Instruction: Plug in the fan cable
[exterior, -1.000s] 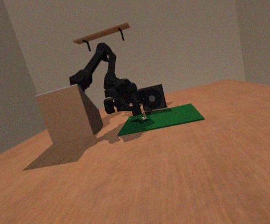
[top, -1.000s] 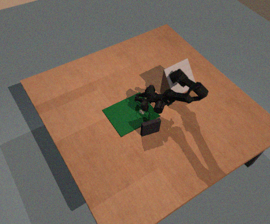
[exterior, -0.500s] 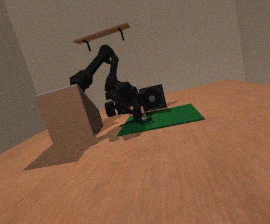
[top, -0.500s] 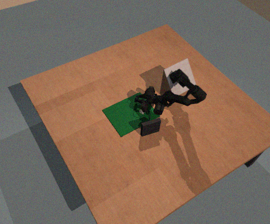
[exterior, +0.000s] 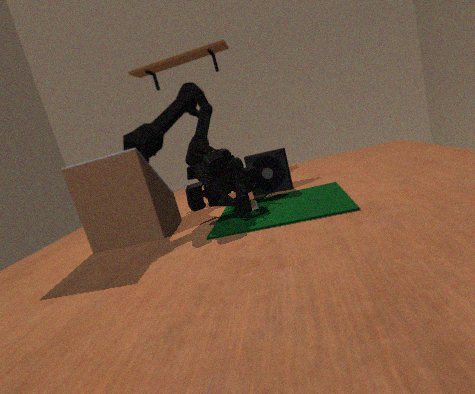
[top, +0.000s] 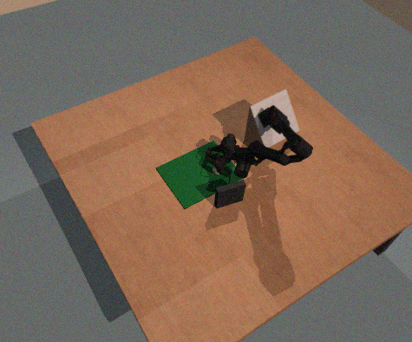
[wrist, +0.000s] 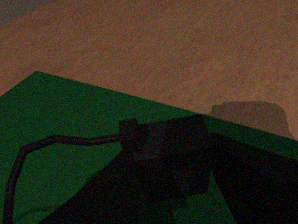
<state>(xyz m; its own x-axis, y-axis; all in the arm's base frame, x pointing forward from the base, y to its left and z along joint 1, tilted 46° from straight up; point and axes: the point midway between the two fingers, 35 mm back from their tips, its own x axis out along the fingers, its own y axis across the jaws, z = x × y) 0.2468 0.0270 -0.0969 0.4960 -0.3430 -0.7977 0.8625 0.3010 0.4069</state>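
Now: gripper tip 80 mm short of the green board, 60 mm above it and 40 mm to the right of it. From my gripper tip the other things lie so: dark square fan: 220 mm to the left, 80 mm ahead, 10 mm above; then black plug: 10 mm below.
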